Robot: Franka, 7 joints.
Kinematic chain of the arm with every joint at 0, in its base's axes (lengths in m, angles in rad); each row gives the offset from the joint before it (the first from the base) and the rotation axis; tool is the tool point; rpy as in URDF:
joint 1: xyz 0 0 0.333 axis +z
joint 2: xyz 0 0 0 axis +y
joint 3: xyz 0 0 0.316 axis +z
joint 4: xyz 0.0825 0 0 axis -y
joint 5: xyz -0.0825 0 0.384 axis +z
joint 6: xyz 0 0 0 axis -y
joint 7: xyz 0.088 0 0 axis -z
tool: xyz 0 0 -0.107 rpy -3.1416 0 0
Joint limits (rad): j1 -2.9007..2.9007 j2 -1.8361..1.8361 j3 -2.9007..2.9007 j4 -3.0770..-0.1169 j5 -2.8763..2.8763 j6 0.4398..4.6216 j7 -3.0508..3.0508
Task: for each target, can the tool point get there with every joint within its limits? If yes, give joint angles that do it. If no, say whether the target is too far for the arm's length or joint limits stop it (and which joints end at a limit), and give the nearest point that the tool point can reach.
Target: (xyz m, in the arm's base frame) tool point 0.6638 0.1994 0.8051
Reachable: yes | joints -2.3707 -0.6662 2.2280 -0.7374 1.6339 2.7722 -0.8480
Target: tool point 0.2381 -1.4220 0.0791
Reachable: no: too far | nearest point 0.1395 -0.8333 0.1842 | short by 0.606 m
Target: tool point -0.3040 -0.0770 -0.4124
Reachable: no: joint limits stop it (at a limit: joint 2) | nearest point -0.3014 -0.0763 -0.3601 | short by 0.052 m
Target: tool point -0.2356 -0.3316 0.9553
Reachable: yes | joints -2.0975 0.8281 -2.2700 -0.5501 1.0129 4.0708 2.3573
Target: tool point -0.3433 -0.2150 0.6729
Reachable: yes | joints -2.3558 -0.4235 0.0460 -2.3112 1.0102 3.7767 -1.1930
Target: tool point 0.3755 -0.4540 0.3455
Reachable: yes | joints -0.0100 0.8461 -1.1146 -1.5130 0.1482 1.1940 1.6416
